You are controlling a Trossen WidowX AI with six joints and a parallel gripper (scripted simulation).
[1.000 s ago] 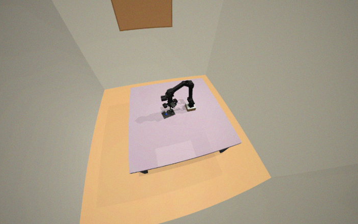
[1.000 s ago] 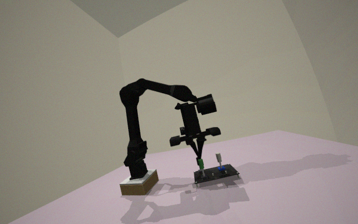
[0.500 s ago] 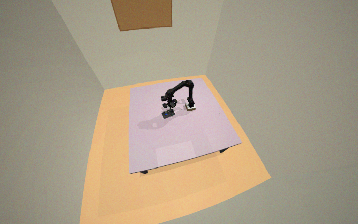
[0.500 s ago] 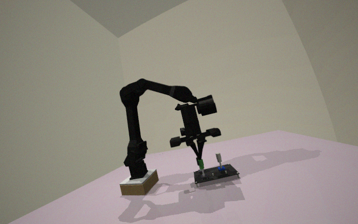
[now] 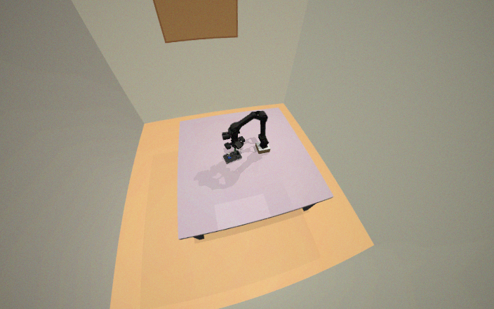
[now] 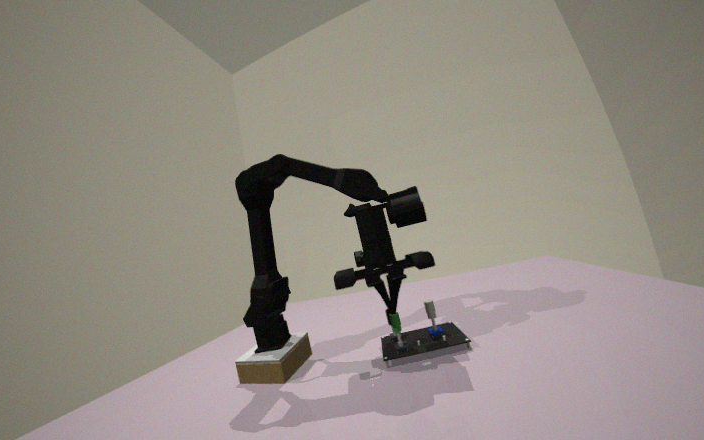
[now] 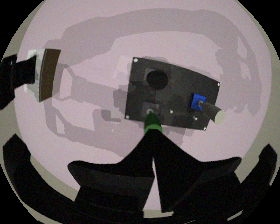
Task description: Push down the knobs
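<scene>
Now: the white knob 7 cm ahead of my gripper tip, 3 cm to the left of it and 2 cm below it. Round my gripper tip: green knob: 2 cm below.
</scene>
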